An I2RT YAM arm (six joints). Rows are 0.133 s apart.
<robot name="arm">
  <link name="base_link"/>
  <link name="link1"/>
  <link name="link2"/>
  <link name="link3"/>
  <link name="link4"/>
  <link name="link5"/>
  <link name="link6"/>
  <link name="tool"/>
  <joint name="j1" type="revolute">
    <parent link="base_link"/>
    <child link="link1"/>
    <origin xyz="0 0 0.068"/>
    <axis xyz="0 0 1"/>
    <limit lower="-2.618" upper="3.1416"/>
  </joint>
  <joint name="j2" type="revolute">
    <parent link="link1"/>
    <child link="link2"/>
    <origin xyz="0.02 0.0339 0.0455" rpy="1.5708 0 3.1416"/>
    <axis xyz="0 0 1"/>
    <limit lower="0" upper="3.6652"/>
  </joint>
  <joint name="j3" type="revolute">
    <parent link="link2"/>
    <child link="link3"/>
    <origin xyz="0.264 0 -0.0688" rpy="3.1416 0 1.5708"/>
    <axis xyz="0 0 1"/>
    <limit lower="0" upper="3.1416"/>
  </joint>
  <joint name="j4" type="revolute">
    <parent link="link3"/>
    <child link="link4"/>
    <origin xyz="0.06 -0.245 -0.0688" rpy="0 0 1.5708"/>
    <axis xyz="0 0 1"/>
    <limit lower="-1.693" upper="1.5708"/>
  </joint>
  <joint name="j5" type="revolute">
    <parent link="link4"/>
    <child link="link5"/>
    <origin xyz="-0.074 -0.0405 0.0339" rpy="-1.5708 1.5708 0"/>
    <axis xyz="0 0 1"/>
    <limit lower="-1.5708" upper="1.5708"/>
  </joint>
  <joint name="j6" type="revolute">
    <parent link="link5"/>
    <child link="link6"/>
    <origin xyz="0 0.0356 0.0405" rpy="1.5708 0 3.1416"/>
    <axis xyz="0 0 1"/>
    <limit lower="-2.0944" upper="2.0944"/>
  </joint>
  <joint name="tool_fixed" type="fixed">
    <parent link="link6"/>
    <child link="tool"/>
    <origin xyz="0 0 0" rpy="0 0 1.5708"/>
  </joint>
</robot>
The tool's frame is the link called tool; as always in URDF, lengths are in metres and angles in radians.
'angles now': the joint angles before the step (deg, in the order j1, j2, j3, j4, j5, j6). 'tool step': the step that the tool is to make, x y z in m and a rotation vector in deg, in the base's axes. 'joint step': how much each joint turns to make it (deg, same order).
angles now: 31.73, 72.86, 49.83, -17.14, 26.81, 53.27
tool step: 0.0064, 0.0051, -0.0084, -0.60, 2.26, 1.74
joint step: 0.00, 2.64, 0.63, 0.08, -1.76, -0.71
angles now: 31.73, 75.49, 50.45, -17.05, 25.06, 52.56
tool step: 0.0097, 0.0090, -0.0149, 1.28, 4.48, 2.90
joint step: 0.00, 4.38, 1.13, -0.09, -4.48, 0.52
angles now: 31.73, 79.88, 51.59, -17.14, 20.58, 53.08
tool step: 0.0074, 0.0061, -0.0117, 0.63, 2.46, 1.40
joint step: -0.01, 3.26, 0.62, 0.79, -2.30, 0.26
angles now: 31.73, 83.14, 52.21, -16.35, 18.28, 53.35
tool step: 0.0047, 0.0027, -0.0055, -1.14, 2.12, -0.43
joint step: -0.01, 2.20, 1.40, -1.73, 0.17, 0.43
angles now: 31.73, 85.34, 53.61, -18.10, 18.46, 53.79
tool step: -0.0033, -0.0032, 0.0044, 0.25, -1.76, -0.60
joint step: -0.09, -1.67, -0.96, 0.95, 0.87, -0.09
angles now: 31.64, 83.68, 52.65, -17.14, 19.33, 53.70
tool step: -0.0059, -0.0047, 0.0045, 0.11, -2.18, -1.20
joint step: 0.00, -2.37, -1.58, 1.06, 1.59, 0.18
